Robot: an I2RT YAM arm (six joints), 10 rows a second.
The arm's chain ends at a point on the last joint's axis. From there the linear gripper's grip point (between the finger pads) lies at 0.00 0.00 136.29 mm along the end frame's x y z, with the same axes.
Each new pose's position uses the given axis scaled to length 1; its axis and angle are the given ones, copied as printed.
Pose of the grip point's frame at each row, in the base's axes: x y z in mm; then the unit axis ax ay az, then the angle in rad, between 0 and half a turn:
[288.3 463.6 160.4 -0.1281 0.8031 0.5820 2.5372]
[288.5 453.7 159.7 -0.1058 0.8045 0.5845 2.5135]
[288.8 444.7 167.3 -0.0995 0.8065 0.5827 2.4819]
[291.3 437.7 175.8 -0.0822 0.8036 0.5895 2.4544]
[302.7 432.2 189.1 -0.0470 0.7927 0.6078 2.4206]
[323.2 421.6 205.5 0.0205 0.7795 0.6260 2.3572]
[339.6 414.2 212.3 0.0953 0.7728 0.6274 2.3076]
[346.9 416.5 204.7 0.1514 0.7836 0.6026 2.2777]
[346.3 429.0 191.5 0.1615 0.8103 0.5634 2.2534]
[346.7 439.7 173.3 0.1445 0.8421 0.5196 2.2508]
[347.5 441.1 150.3 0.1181 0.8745 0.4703 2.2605]
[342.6 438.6 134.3 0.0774 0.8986 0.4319 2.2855]
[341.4 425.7 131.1 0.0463 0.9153 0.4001 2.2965]
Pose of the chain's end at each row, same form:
[244.6 337.6 188.4 -0.1281 0.8031 0.5820 2.5372]
[239.3 329.3 185.7 -0.1058 0.8045 0.5845 2.5135]
[235.6 321.7 192.1 -0.0995 0.8065 0.5827 2.4819]
[233.5 316.1 197.2 -0.0822 0.8036 0.5895 2.4544]
[238.2 313.0 203.3 -0.0470 0.7927 0.6078 2.4206]
[245.2 310.0 210.7 0.0205 0.7795 0.6260 2.3572]
[248.0 313.3 214.2 0.0953 0.7728 0.6274 2.3076]
[245.2 326.0 211.6 0.1514 0.7836 0.6026 2.2777]
[240.4 344.6 206.9 0.1615 0.8103 0.5634 2.2534]
[240.8 357.9 199.1 0.1445 0.8421 0.5196 2.2508]
[243.2 361.8 187.7 0.1181 0.8745 0.4703 2.2605]
[242.6 359.0 181.5 0.0774 0.8986 0.4319 2.2855]
[243.9 347.4 185.3 0.0463 0.9153 0.4001 2.2965]

